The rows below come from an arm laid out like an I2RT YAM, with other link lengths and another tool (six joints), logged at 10 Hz.
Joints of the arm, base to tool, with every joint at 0 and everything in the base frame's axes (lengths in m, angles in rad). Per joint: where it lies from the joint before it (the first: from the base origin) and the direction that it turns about. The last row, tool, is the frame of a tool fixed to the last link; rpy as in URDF.
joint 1: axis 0 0 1 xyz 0.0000 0.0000 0.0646
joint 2: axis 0 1 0 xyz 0.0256 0.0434 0.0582
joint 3: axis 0 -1 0 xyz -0.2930 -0.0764 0.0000
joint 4: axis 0 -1 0 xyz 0.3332 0.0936 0.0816
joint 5: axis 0 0 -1 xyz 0.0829 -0.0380 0.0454
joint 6: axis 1 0 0 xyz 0.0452 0.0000 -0.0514
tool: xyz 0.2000 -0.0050 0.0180 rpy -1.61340 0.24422 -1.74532
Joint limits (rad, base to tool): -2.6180..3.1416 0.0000..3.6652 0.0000..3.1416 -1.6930..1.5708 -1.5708..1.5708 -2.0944..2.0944
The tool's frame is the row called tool.
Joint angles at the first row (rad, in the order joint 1, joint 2, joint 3, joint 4, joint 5, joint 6):
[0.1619, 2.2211, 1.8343, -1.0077, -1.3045, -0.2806]
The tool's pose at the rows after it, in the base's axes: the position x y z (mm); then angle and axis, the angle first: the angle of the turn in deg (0 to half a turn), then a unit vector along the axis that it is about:
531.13 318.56 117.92 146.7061 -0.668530 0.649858 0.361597
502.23 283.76 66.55 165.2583 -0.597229 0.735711 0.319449
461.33 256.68 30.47 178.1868 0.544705 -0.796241 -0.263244
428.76 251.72 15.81 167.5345 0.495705 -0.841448 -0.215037
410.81 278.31 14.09 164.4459 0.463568 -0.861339 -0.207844
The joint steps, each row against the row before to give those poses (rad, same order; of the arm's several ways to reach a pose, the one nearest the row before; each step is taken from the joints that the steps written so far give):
[-0.0183, -0.0148, 0.0000, -0.0927, 0.2057, 0.2156]
[0.0134, -0.0073, 0.0000, -0.1415, 0.2502, 0.1956]
[0.0496, 0.0000, -0.0003, -0.1148, 0.2285, 0.1908]
[0.0721, 0.0000, -0.0001, -0.0580, 0.1396, 0.2060]
[0.0717, 0.0000, 0.0000, 0.0080, 0.0092, 0.1530]

